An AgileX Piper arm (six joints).
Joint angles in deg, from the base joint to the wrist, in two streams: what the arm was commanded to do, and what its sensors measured. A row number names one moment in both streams.
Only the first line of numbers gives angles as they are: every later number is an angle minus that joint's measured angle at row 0.
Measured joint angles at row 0:
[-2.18 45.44 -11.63 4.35 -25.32 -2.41]
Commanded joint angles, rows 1 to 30:
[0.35 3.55 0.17 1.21 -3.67 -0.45]
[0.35 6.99 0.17 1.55 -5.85 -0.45]
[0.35 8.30 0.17 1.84 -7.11 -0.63]
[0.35 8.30 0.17 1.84 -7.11 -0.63]
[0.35 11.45 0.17 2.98 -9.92 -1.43]
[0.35 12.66 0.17 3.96 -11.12 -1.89]
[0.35 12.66 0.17 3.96 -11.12 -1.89]
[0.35 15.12 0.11 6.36 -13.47 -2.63]
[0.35 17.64 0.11 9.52 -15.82 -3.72]
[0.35 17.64 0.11 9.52 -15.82 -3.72]
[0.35 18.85 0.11 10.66 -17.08 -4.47]
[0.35 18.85 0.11 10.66 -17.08 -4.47]
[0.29 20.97 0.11 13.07 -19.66 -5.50]
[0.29 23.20 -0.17 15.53 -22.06 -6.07]
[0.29 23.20 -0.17 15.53 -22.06 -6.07]
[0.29 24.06 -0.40 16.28 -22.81 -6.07]
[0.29 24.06 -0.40 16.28 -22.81 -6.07]
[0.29 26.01 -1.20 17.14 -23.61 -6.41]
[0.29 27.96 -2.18 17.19 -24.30 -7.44]
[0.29 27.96 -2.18 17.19 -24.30 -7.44]
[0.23 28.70 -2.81 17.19 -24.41 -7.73]
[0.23 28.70 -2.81 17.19 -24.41 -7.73]
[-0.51 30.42 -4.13 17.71 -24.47 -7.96]
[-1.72 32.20 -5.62 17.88 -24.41 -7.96]
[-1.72 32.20 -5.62 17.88 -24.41 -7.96]
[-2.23 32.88 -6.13 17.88 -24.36 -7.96]
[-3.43 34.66 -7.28 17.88 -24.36 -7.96]
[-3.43 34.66 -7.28 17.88 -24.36 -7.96]
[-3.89 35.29 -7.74 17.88 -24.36 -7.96]
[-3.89 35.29 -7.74 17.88 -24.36 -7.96]
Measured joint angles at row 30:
[-2.52 33.80 -6.30 17.65 -23.21 -7.33]
